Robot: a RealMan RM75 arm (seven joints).
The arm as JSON. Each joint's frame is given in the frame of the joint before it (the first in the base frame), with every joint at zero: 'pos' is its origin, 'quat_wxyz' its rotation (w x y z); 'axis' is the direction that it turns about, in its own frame. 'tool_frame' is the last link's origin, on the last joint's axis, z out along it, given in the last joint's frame.
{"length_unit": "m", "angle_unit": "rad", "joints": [
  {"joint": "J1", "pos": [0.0, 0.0, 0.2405], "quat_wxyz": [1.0, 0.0, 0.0, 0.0], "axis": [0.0, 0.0, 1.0]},
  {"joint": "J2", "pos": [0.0, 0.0, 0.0], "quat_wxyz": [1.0, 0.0, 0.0, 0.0], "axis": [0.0, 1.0, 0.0]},
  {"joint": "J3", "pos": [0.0, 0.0, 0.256], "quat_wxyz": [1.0, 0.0, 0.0, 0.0], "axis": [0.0, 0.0, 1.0]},
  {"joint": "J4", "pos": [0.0, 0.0, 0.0], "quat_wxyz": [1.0, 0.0, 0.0, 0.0], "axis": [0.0, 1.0, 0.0]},
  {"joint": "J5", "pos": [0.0, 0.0, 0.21], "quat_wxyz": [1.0, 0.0, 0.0, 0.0], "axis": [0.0, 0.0, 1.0]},
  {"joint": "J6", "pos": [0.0, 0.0, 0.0], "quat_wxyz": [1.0, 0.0, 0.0, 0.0], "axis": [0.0, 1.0, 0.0]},
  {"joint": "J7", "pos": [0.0, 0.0, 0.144], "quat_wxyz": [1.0, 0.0, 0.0, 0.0], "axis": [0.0, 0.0, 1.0]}
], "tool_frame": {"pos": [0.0, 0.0, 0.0], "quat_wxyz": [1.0, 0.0, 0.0, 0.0]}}
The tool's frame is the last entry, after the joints.
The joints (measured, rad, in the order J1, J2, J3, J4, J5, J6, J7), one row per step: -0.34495 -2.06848 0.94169 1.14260 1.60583 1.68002 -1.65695; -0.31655 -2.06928 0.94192 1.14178 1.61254 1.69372 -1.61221; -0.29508 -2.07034 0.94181 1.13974 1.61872 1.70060 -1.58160; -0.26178 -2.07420 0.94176 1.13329 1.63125 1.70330 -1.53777; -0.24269 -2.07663 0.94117 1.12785 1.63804 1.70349 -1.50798; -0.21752 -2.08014 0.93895 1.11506 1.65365 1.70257 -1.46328; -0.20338 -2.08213 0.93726 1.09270 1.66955 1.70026 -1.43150; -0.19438 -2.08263 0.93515 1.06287 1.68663 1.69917 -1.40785; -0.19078 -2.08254 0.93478 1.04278 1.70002 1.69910 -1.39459; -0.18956 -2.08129 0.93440 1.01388 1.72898 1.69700 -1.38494; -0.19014 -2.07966 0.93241 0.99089 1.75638 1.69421 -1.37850; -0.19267 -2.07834 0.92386 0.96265 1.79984 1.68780 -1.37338; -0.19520 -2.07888 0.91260 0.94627 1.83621 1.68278 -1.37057
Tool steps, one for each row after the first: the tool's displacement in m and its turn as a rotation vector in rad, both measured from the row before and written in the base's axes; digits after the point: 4 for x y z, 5 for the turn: -0.0089 -0.0079 -0.0013 0.01136 0.01775 -0.01188; -0.0070 -0.0057 -0.0013 0.00801 0.01250 -0.00308; -0.0113 -0.0084 -0.0031 0.01221 0.01841 0.00574; -0.0066 -0.0049 -0.0019 0.00977 0.01099 0.00176; -0.0101 -0.0070 -0.0036 0.01118 0.01922 0.00491; -0.0084 -0.0050 -0.0045 -0.00039 0.01208 0.01093; -0.0082 -0.0046 -0.0052 -0.00974 0.00719 0.01670; -0.0048 -0.0029 -0.0037 -0.01052 0.00559 0.01009; -0.0071 -0.0036 -0.0058 -0.02394 0.01407 0.02061; -0.0060 -0.0028 -0.0044 -0.02024 0.01480 0.01757; -0.0084 -0.0032 -0.0053 -0.02531 0.02419 0.02754; -0.0060 -0.0022 -0.0032 -0.01591 0.02065 0.02000
